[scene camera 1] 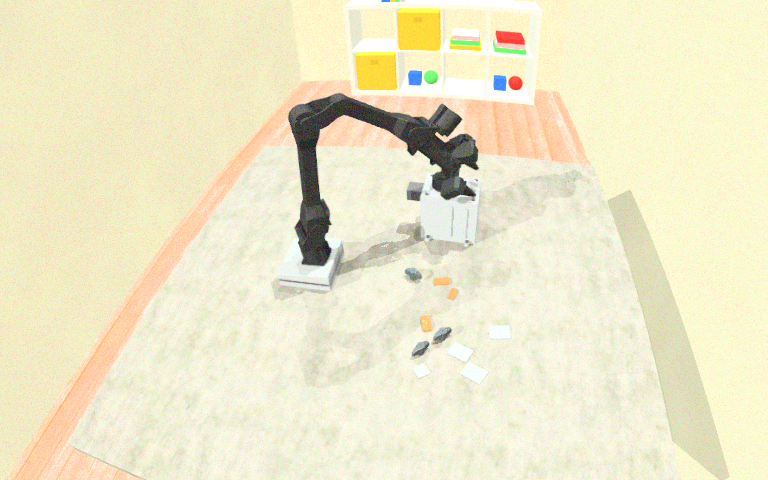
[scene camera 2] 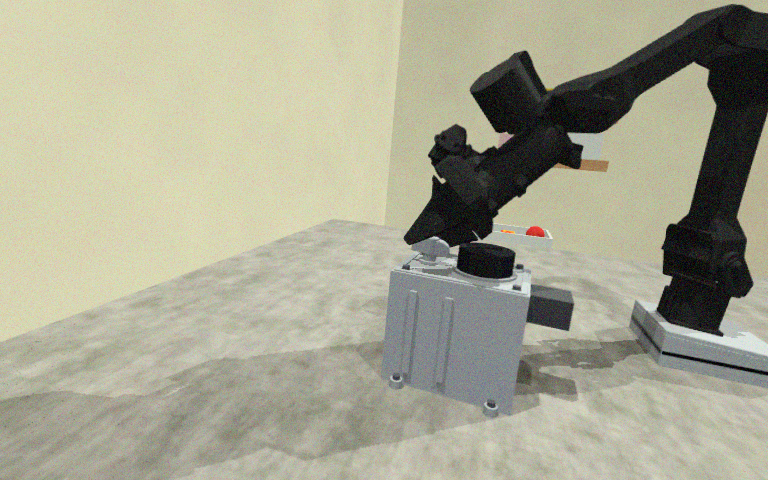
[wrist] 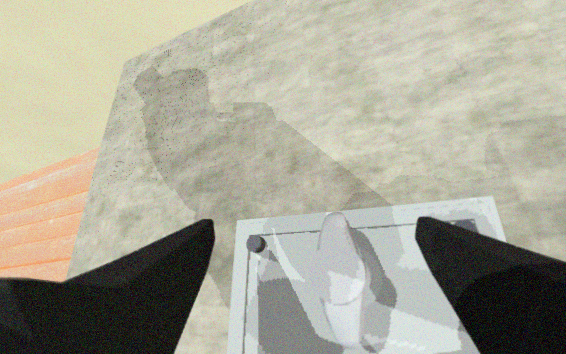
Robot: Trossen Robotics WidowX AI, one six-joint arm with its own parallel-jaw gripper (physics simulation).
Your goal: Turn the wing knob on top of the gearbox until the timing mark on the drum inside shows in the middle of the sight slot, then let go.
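Frame: origin at the arm's base, x ahead, y left, z up, level; millimetres.
Where they show: gripper, between the fingertips: (scene camera 1: 476, 182) (scene camera 2: 414, 247) (wrist: 314, 228); arm's base, origin of its link: (scene camera 1: 316, 256) (scene camera 2: 687, 322).
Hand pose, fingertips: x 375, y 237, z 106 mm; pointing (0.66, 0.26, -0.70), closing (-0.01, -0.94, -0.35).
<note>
Each offset is from my fingertips to the top centre of the thing. "spot": to the spot under its first point.
The light grey gearbox @[dx -86, dy -8, dz +17 mm] (scene camera 1: 447, 221) (scene camera 2: 467, 345) (wrist: 415, 327) stands upright on the mat. Its pale wing knob @[dx -19, dy -10, dz +14 mm] (scene camera 2: 431, 249) (wrist: 345, 287) stands on top, beside a squat black cylinder @[spot: dx -87, dy +24, dz +5 mm] (scene camera 2: 485, 260). In the wrist view the wing runs roughly from top to bottom of the picture. My gripper (scene camera 1: 457, 195) (scene camera 2: 433, 241) (wrist: 314, 228) is open over the top of the gearbox, with a fingertip to each side of the knob in the wrist view and a gap on both sides. The arm hides the knob in scene camera 1. The sight slot, the drum and the timing mark do not show.
A dark block @[spot: dx -163, dy -27, dz -31 mm] (scene camera 1: 414, 191) (scene camera 2: 550, 307) sticks out of the gearbox's side facing the arm base (scene camera 1: 308, 272) (scene camera 2: 702, 353). Dark bolt heads @[spot: dx -2, dy +34, dz -13 mm] (wrist: 256, 244) mark the top's corners. Orange pieces @[dx -60, dy -225, dz -148 mm] (scene camera 1: 441, 281), grey stones @[dx -131, dy -222, dz -126 mm] (scene camera 1: 413, 273) and white cards @[dx +49, dy -476, dz -152 mm] (scene camera 1: 474, 372) lie on the mat.
</note>
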